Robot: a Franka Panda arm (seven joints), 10 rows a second.
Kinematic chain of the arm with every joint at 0, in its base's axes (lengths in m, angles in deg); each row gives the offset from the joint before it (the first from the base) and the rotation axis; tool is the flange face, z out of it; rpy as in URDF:
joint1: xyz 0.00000 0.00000 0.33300 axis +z
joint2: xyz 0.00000 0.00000 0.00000 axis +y
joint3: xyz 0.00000 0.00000 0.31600 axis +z
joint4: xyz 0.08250 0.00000 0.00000 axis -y
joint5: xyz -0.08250 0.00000 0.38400 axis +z
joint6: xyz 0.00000 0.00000 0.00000 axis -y
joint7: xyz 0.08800 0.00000 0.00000 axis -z
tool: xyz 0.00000 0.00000 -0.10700 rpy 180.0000 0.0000 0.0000
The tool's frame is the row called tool.
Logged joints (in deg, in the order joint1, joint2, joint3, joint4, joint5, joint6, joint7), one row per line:
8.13, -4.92, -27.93, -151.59, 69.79, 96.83, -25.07
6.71, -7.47, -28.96, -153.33, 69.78, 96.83, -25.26
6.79, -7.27, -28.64, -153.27, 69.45, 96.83, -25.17
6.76, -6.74, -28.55, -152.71, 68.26, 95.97, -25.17
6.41, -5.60, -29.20, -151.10, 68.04, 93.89, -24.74
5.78, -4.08, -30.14, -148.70, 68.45, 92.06, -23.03
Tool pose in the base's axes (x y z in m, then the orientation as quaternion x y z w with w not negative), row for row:
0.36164, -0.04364, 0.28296, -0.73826, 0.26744, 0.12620, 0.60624
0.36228, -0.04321, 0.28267, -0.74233, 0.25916, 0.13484, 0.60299
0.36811, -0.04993, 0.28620, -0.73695, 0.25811, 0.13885, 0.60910
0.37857, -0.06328, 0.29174, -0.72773, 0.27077, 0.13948, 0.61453
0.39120, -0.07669, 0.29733, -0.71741, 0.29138, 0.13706, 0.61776
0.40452, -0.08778, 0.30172, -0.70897, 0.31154, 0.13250, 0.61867
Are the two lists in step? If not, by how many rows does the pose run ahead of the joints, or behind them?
The pose runs 2 rows ahead of the joints: the pose in row i belongs to the joints in row i + 2.
